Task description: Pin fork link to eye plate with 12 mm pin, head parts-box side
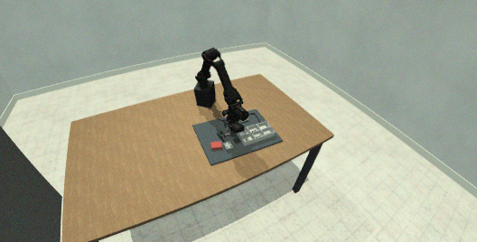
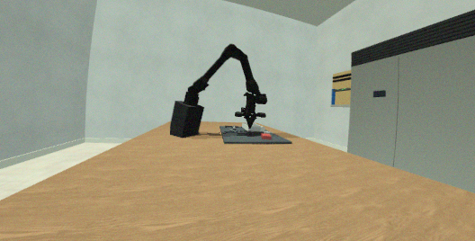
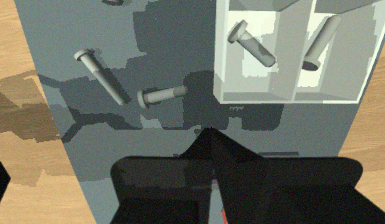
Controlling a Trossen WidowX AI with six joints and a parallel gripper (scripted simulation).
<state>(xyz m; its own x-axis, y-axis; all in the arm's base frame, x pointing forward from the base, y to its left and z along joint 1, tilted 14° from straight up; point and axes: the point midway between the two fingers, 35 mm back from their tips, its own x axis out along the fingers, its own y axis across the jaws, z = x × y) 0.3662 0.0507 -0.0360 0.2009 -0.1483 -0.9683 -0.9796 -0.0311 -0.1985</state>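
Right now the mat is 7 cm below my hand and 3 cm to the left of it. From my hand the other things lie so: red block (12 cm to the right, 6 cm below, 6 cm ahead); eye plate (7 cm to the right, 5 cm below, 1 cm ahead); parts box (13 cm to the left, 6 cm ahead, 5 cm below).
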